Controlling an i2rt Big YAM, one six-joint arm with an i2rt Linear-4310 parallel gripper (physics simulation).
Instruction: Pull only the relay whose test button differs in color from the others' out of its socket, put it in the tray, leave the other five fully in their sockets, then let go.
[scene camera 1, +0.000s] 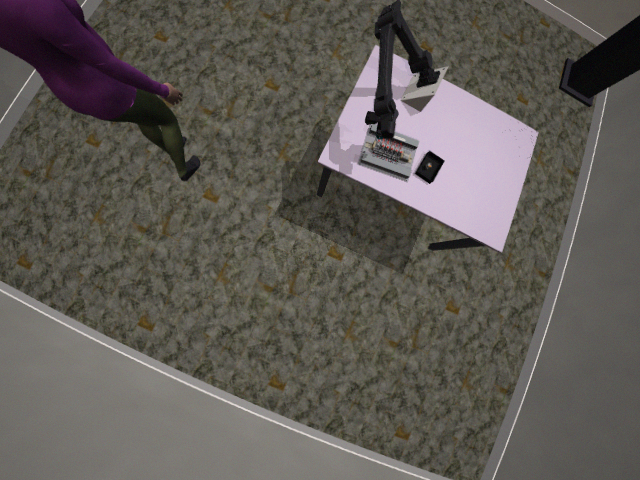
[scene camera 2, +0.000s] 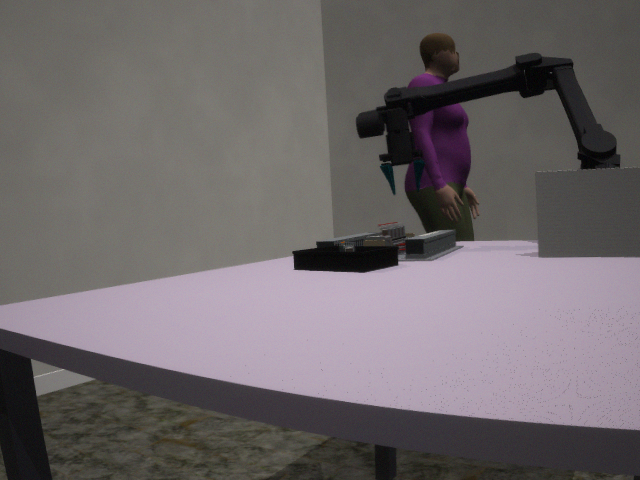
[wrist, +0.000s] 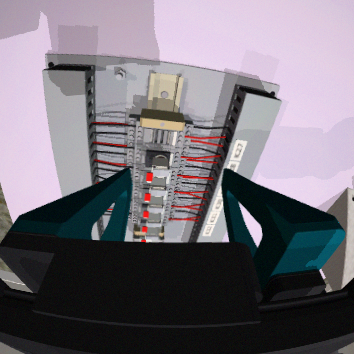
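Where they show: gripper, fingertip midpoint: (scene camera 1: 379, 133) (scene camera 2: 406, 193) (wrist: 176, 176); arm's base, origin of the base link: (scene camera 1: 428, 80) (scene camera 2: 605, 202).
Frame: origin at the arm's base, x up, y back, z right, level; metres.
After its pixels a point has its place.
Note:
My gripper (scene camera 2: 406, 191) {y -0.496, x 0.038, z 0.146 m} (wrist: 176, 176) {y -0.496, x 0.038, z 0.146 m} is open and empty, pointing down above the panel (scene camera 1: 391, 164) (wrist: 111, 95) {y -0.561, x -0.097, z 0.145 m}. Its fingers are hidden under the wrist in scene camera 1. In the wrist view, relays with red test buttons stand in a row in their sockets, such as the one nearest the dark socket (wrist: 158, 180) {y -0.490, x -0.049, z 0.075 m}; the lower ones run behind the gripper body. The dark socket (wrist: 151, 159) {y -0.504, x -0.047, z 0.102 m} above them holds no visible red button. A relay (scene camera 1: 429, 165) {y -0.472, x -0.054, z -0.210 m} (scene camera 2: 347, 248) {y -0.462, x -0.065, z -0.220 m} with an orange spot lies in the black tray (scene camera 1: 436, 171) {y -0.470, x -0.080, z -0.273 m} (scene camera 2: 330, 262) {y -0.463, x -0.084, z -0.281 m}, apart from the gripper.
Grey wire ducts (wrist: 66, 125) {y -0.597, x -0.057, z 0.118 m} (wrist: 254, 117) {y -0.410, x -0.057, z 0.171 m} flank the relay row, with red and black wires between. A tan end block (wrist: 162, 123) {y -0.501, x -0.059, z 0.139 m} stands above the row. A light slanted board (scene camera 1: 413, 91) {y -0.070, x -0.051, z 0.050 m} stands near the arm's base. A person (scene camera 1: 103, 77) (scene camera 2: 443, 139) stands beyond the table.

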